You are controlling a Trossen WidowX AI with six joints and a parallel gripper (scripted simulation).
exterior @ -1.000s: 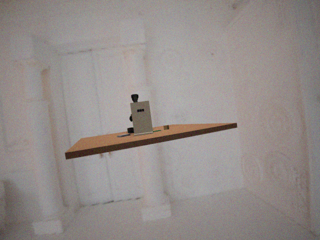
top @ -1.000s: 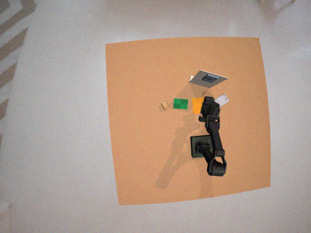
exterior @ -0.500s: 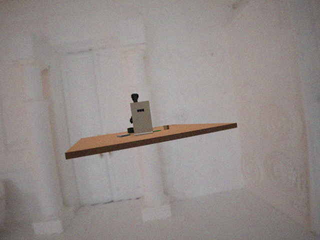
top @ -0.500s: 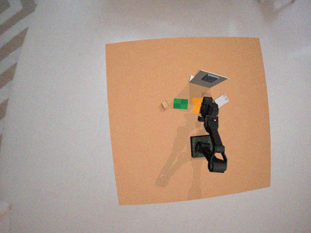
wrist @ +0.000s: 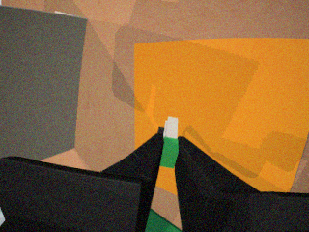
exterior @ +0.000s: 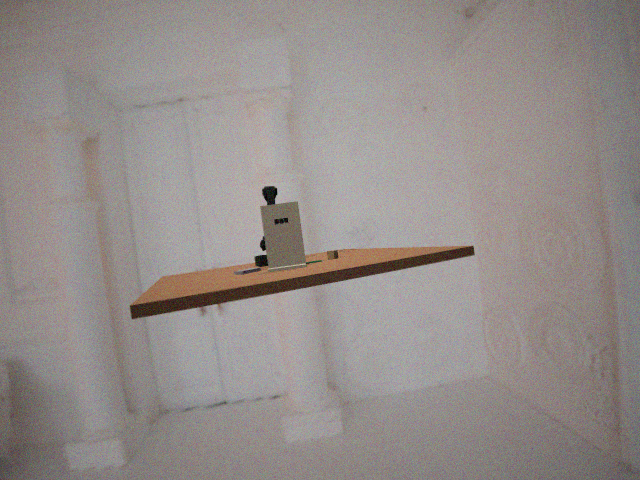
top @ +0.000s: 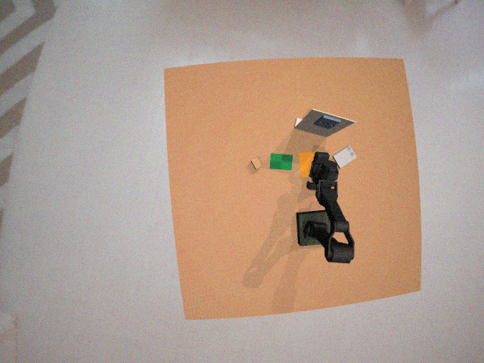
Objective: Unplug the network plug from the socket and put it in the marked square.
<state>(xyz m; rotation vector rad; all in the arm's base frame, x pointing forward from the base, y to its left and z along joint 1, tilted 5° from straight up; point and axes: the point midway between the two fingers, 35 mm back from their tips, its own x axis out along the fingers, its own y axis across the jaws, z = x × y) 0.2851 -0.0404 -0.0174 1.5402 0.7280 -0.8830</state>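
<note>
Right now my gripper tip is 10 mm past the orange marked square and 30 mm above it. Round my gripper tip: grey upright panel (150 mm ahead, 10 mm to the right, 110 mm above); small tan block (10 mm ahead, 270 mm to the left, 10 mm below); green plug (right at my gripper tip).
</note>
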